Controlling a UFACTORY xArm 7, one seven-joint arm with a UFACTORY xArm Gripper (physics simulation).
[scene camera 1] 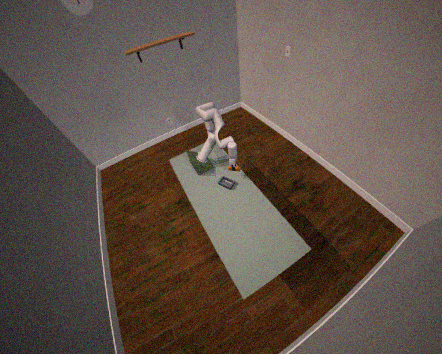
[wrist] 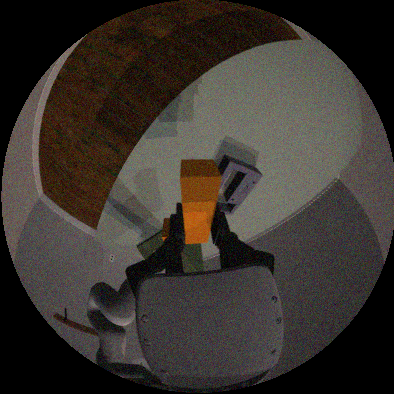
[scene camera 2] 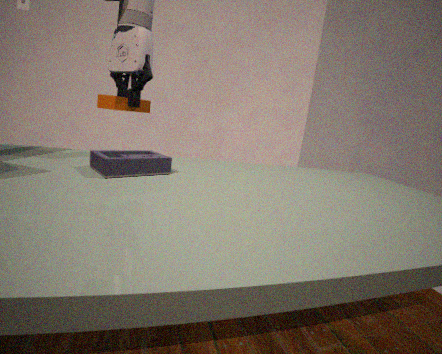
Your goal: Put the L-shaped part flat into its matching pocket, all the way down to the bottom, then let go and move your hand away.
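Seen in the pictures: gripper, between the fingertips: (scene camera 1: 234,168) (wrist: 196,209) (scene camera 2: 128,106); arm's base, origin of its link: (scene camera 1: 201,159).
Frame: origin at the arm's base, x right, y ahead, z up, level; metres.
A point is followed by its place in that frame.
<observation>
The orange L-shaped part (scene camera 1: 237,168) {x -0.183, y 0.387, z 0.069 m} (scene camera 2: 111,102) {x -0.128, y 0.322, z 0.054 m} (wrist: 200,190) {x -0.196, y 0.392, z 0.069 m} is held up in the air, close to level. My gripper (scene camera 2: 129,100) {x -0.166, y 0.358, z 0.050 m} (wrist: 196,209) {x -0.166, y 0.358, z 0.050 m} is shut on its long arm; the short arm shows past the left finger in the wrist view. The purple-grey pocket block (scene camera 1: 227,187) {x -0.031, y 0.427, z -0.055 m} (scene camera 2: 139,166) {x -0.015, y 0.386, z -0.061 m} (wrist: 248,181) {x -0.055, y 0.419, z -0.046 m} stands on the table, its opening facing up. In scene camera 2 the part hangs well above the block. In the wrist view the block is to the right of the part, turned at an angle to it. The pocket's full outline is partly hidden.
The pale green table (scene camera 1: 250,240) {x 0.097, y 0.929, z -0.081 m} (scene camera 2: 240,220) {x 0.200, y 0.511, z -0.082 m} (wrist: 300,100) {x -0.108, y 0.650, z -0.082 m} carries the block and the arm. A dark green patch (scene camera 1: 195,159) {x 0.068, y 0.016, z 0.057 m} lies around the arm's base. Brown wooden floor (scene camera 1: 150,240) surrounds the table. A wooden rail (scene camera 1: 160,43) is fixed high on the wall.
</observation>
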